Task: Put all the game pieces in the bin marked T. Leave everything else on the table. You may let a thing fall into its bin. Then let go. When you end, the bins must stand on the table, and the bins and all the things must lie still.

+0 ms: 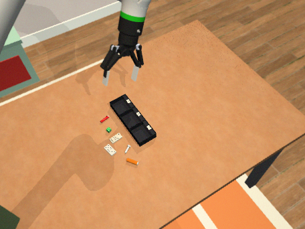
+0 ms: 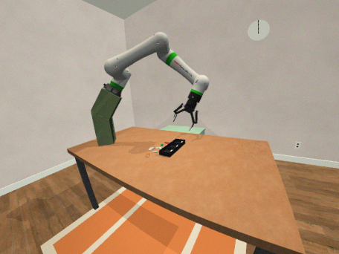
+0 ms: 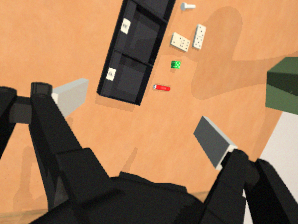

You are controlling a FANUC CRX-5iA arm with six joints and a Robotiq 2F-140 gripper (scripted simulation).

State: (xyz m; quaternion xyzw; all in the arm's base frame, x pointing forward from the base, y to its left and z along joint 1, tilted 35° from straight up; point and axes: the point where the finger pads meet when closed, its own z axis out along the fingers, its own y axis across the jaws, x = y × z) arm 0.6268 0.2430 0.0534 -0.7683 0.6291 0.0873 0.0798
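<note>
Right now my hand is 14 cm above the black three-compartment bin and 11 cm to the left of it. Also, from my hand: red cylinder 15 cm below, 11 cm behind, 6 cm to the right; domino 17 cm to the right, 15 cm below, 10 cm behind; green die 15 cm below, 12 cm to the right, 11 cm behind.
</note>
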